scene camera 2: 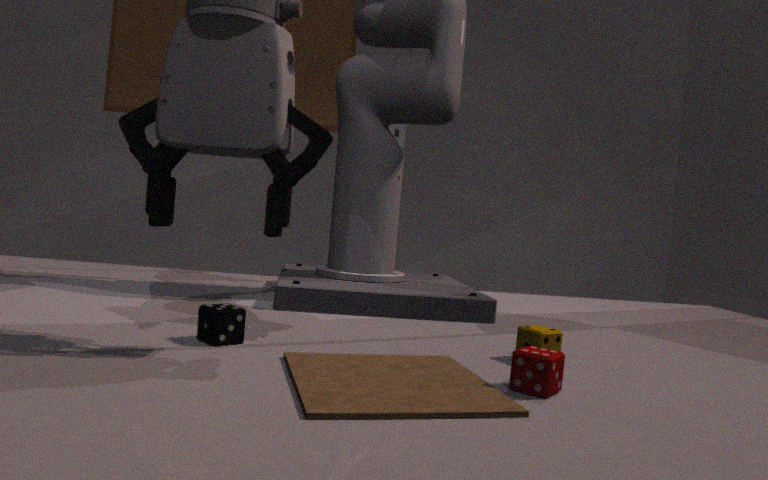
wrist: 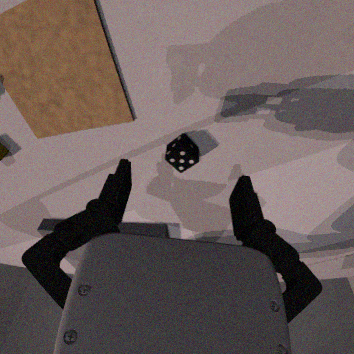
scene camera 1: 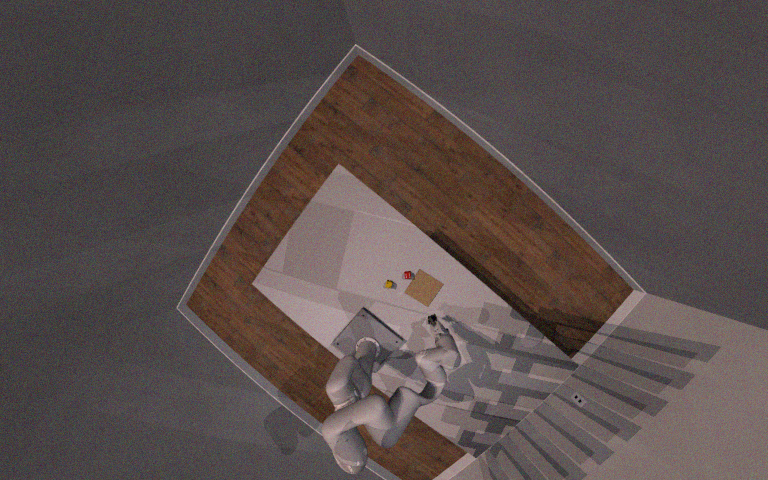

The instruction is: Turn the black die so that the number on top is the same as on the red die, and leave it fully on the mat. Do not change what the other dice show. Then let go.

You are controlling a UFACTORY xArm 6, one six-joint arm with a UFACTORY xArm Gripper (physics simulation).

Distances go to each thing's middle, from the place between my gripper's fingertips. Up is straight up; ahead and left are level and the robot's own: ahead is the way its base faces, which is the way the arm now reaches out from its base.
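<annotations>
I find the tan mat (scene camera 2: 330, 386) 50 mm ahead of my hand, 140 mm to the left of it and 90 mm below it. The black die (scene camera 2: 218, 324) is 80 mm below my hand and 30 mm behind it. Going by their middles, the black die is the nearest to my hand of the things named here.
</annotations>
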